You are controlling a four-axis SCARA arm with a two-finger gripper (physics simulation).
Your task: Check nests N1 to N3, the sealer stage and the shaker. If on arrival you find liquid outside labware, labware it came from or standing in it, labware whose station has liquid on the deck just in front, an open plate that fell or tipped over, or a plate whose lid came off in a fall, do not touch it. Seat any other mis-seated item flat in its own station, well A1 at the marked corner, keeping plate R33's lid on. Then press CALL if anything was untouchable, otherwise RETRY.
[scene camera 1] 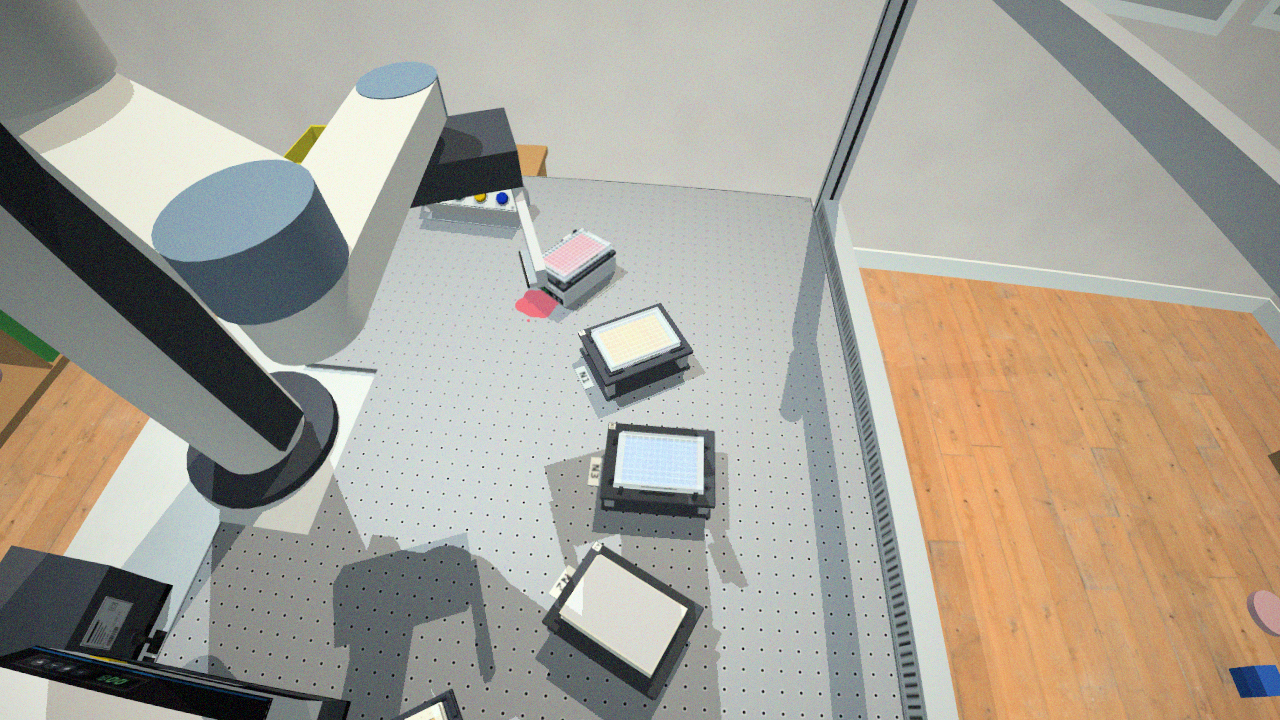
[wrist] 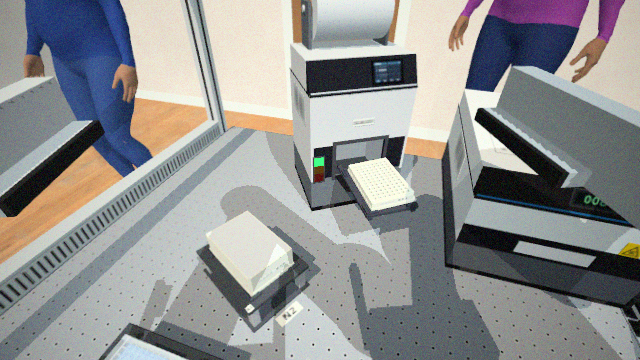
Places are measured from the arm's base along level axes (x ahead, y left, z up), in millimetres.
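Pixels of known places: gripper, fingertip midpoint: [scene camera 1: 444, 300] [wrist: 296, 97]; arm's base, link origin: [scene camera 1: 266, 438].
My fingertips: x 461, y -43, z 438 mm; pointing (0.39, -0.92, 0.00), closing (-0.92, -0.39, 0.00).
Ahead of a thing's pixels: the offset from my fingertips to its top centre. "spot": to the spot under its first point.
My gripper [wrist: 296, 97] is open and empty; in the scene view one finger hangs near the shaker. The shaker @(spot: 42 mm ahead, 414 mm left, 396 mm down) [scene camera 1: 586, 282] bears a pink plate @(14 mm ahead, 450 mm left, 347 mm down) [scene camera 1: 577, 255]; a red puddle @(49 mm back, 375 mm left, 424 mm down) [scene camera 1: 535, 304] lies on the deck just in front. Nest N1 @(spot: 124 mm ahead, 203 mm left, 420 mm down) [scene camera 1: 617, 383] holds a yellow plate @(149 mm ahead, 261 mm left, 356 mm down) [scene camera 1: 637, 338]. Nest N3 @(spot: 205 mm ahead, 7 mm right, 420 mm down) [scene camera 1: 657, 505] holds a blue plate @(203 mm ahead, 40 mm left, 358 mm down) [scene camera 1: 659, 461]. Nest N2 @(169 mm ahead, 173 mm right, 360 mm down) [scene camera 1: 657, 687] [wrist: 231, 289] holds a pale, plain-topped plate @(169 mm ahead, 173 mm right, 324 mm down) [scene camera 1: 623, 611] [wrist: 247, 247]. A cream well plate @(14 mm back, 364 mm right, 286 mm down) [wrist: 381, 182] rests on the sealer stage @(spot: 48 mm back, 301 mm right, 311 mm down) [wrist: 392, 212]. Slight tilts cannot be judged.
The button box @(241 mm back, 639 mm left, 341 mm down) [scene camera 1: 474, 214] shows yellow and blue buttons, partly hidden by the hand. The sealer @(spot: 46 mm ahead, 431 mm right, 191 mm down) [wrist: 360, 112] stands behind its stage, with a dark-fronted instrument @(311 mm back, 507 mm right, 204 mm down) [wrist: 540, 220] to its right. A slotted rail [scene camera 1: 863, 429] [wrist: 115, 205] edges the perforated deck.
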